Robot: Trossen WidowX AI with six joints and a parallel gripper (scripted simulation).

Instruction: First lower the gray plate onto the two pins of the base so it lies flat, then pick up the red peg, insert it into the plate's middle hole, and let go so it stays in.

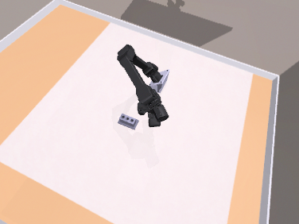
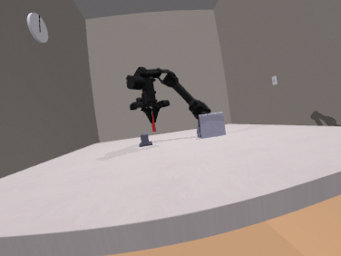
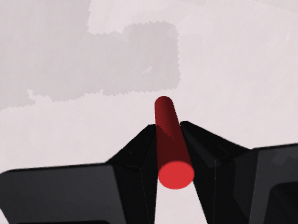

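Now: the gray plate 13 cm to the right of my gripper tip, 7 cm below it and 7 cm ahead of it. Round my gripper tip: red peg right at my gripper tip; gray base 13 cm to the right, 11 cm below, 7 cm ahead.
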